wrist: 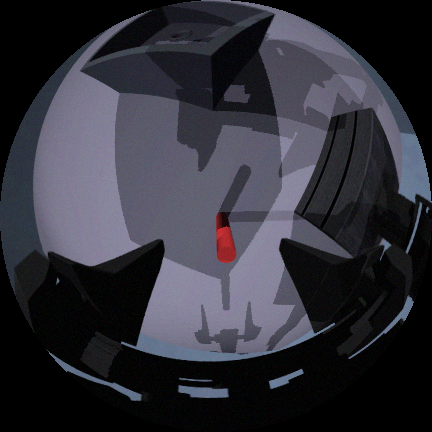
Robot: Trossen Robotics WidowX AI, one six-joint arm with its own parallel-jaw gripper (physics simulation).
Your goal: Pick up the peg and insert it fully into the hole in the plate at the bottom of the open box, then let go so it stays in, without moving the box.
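Places are measured from the arm's base along level axes (x ahead, y left, z up), in millimetres.
Where they show: gripper, fingertip midpoint: (223, 245); arm's base, link origin: (378, 210).
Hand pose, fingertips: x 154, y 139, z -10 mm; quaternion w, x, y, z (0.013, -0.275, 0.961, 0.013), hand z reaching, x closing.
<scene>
Things, the pixels of their top centre, and the offset from my fingertips. "spot": a spot on its surface instead. Level surfaces: height alone.
- red peg, top centre: (226, 254) 4 mm back, 3 mm left, 4 mm up
- dark open box, surface spot: (165, 70) spot: 117 mm ahead, 96 mm right, 7 mm down
- hole, surface spot: (180, 35) spot: 171 mm ahead, 177 mm right, 25 mm down
- table, surface height: 76 mm down
The red peg (226, 245) stands upright on the pale table, a little below the middle of the wrist view. My gripper (223, 245) is open, with one black finger at the left and one at the right. The peg shows in the gap between the two fingertips, touching neither; how far it is below them is hard to tell. The dark open box (165, 70) stands at the top of the view, partly cut off by the view's edge. The hole (180, 35) in the plate at its bottom shows as a small dark ring.
A dark block-like object (345, 175) with grooves stands on the table (75, 150) at the right, with dark arm parts beside it. Shadows of the box, the peg and the arm fall across the table.
</scene>
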